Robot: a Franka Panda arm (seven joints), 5 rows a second.
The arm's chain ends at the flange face. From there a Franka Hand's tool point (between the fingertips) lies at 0.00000 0.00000 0.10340 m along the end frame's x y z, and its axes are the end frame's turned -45 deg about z.
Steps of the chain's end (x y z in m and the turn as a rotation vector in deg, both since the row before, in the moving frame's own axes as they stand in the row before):
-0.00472 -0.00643 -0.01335 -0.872 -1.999 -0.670
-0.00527 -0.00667 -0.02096 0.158 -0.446 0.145
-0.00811 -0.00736 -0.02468 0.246 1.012 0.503
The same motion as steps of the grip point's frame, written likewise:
-0.00246 -0.00930 -0.01342 0.797 -2.030 -0.670
0.00062 -0.00921 -0.02096 0.427 -0.204 0.145
0.00107 -0.00995 -0.02470 -0.542 0.890 0.503

